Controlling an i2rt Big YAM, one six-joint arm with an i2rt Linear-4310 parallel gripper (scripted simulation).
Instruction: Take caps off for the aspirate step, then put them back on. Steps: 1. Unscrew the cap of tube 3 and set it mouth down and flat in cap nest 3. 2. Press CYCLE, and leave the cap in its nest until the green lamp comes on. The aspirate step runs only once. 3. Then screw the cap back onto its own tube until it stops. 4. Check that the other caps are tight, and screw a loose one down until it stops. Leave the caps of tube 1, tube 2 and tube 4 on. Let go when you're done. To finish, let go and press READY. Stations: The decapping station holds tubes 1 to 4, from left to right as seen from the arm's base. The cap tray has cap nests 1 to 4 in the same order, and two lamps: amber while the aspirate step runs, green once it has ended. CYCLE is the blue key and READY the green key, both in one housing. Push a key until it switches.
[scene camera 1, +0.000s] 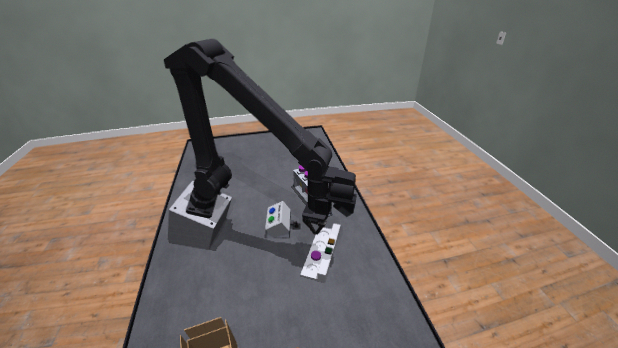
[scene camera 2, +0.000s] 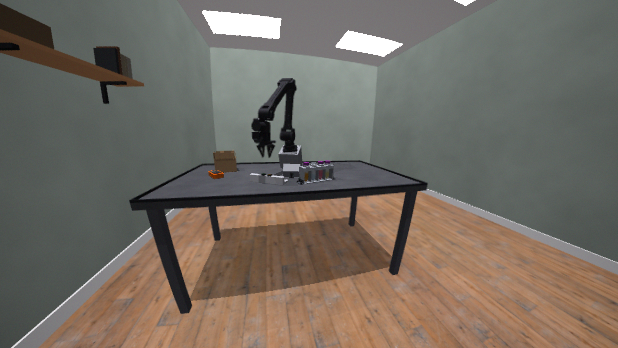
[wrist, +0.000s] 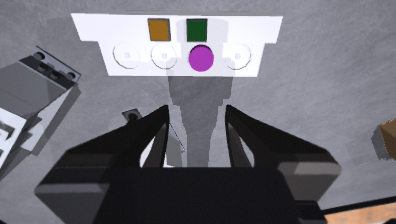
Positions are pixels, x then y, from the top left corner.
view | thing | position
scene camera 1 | key housing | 281, 224
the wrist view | gripper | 197, 111
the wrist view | key housing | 173, 158
